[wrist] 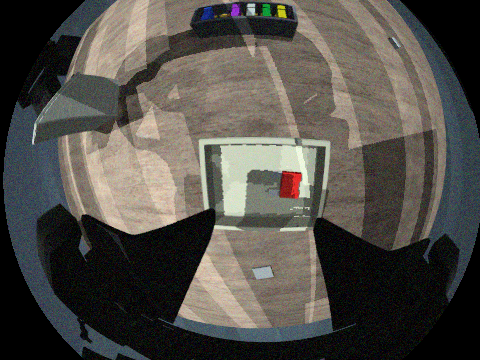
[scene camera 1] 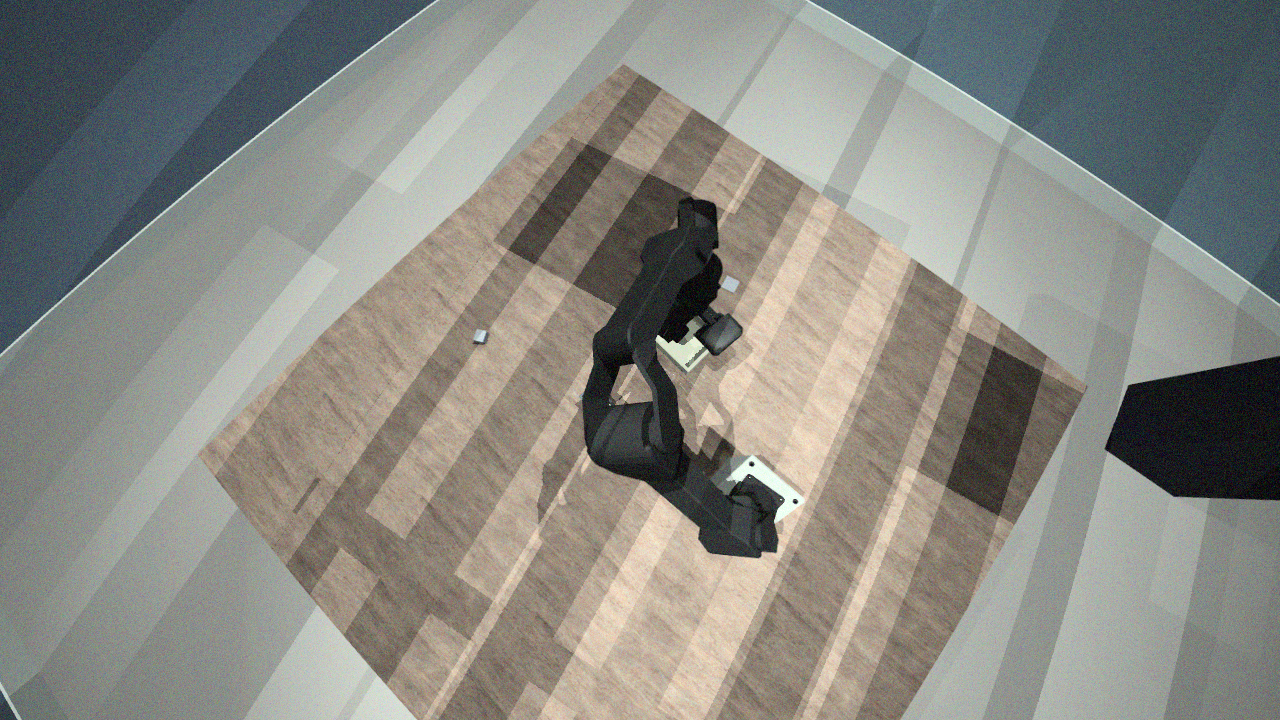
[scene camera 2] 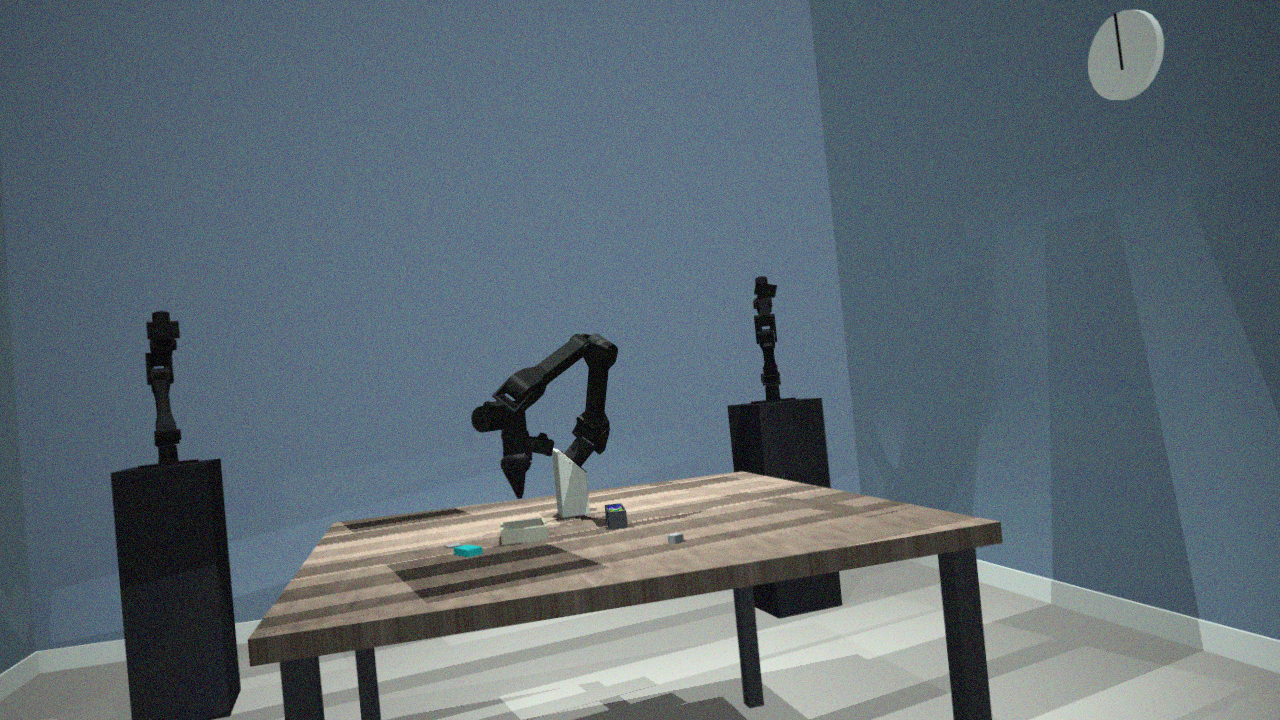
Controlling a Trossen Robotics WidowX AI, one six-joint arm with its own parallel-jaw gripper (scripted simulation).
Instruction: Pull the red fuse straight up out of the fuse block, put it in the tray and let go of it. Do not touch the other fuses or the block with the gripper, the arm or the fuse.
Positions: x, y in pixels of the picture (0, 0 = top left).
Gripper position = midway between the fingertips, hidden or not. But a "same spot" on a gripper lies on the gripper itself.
my gripper: wrist; scene camera 1; scene camera 2 520, 496
same spot on tray: (wrist: 235, 171) = (scene camera 1: 688, 350)
same spot on my gripper: (wrist: 152, 271) = (scene camera 1: 701, 327)
